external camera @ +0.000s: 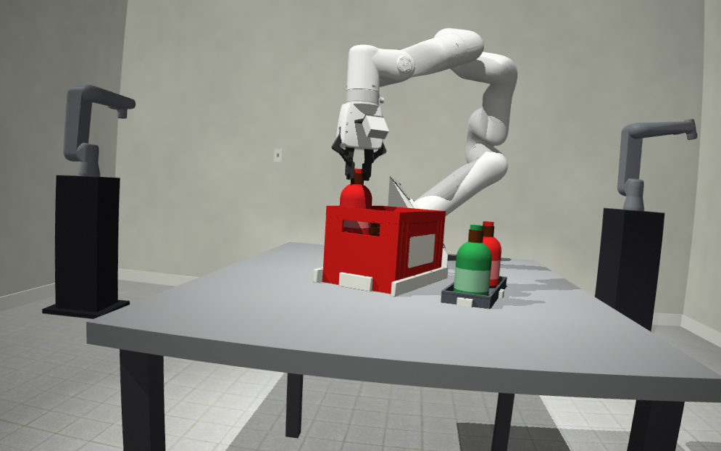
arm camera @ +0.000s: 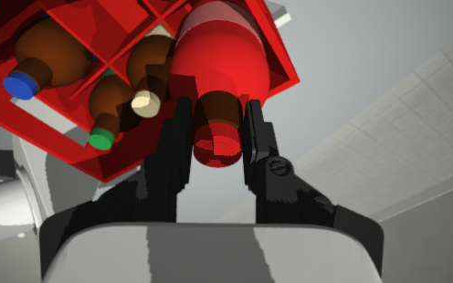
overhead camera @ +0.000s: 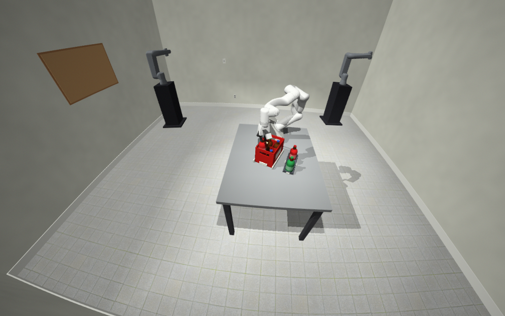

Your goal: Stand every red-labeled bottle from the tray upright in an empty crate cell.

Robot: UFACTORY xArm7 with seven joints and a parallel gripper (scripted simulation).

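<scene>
Now: hand 80 mm past the brown bottle, 50 mm to the right of it and 170 mm above it. Round my hand: red-labeled bottle: 30 mm behind, 320 mm to the left, 170 mm below; then red crate: 60 mm behind, 80 mm to the left, 170 mm below; then green bottle: 140 mm ahead, 250 mm to the left, 170 mm below.
</scene>
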